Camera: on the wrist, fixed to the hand. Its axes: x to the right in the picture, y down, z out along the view.
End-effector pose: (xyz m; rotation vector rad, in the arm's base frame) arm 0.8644 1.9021 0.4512 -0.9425 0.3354 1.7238
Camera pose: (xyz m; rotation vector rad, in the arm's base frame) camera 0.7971 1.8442 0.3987 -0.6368 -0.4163 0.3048
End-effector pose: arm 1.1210 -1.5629 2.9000 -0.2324 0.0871 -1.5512
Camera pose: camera 1.2046 -1.5720 2.8403 -0.4150 -0.3707 -3.0811
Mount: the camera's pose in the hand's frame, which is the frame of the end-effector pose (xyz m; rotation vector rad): 0.0055 0.0939 -0.0422 0.0626 -0.1638 -1.5807
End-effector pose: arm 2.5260 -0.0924 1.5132 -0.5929 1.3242 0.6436
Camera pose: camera 2.4302 -0.0573 1.4986 -1.2415 0.4025 -0.6396
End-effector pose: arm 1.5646 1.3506 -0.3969 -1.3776 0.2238 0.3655
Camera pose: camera 1.5364 1.3238 -0.4924 -1.0838 -0.9609 -0.8391
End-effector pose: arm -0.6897 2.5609 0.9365 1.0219 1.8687 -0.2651
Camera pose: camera -0.6479 2.6465 0.9759 -0.6486 2.1069 -1.2386
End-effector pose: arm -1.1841 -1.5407 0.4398 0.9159 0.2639 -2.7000
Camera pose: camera -1.1346 -1.6196 0.3956 -0.2167 -0.5927 1.8281
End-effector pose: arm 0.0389 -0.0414 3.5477 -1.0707 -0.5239 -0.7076
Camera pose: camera 0.1142 -0.0534 3.4783 -0.4678 -1.5504 -1.9378
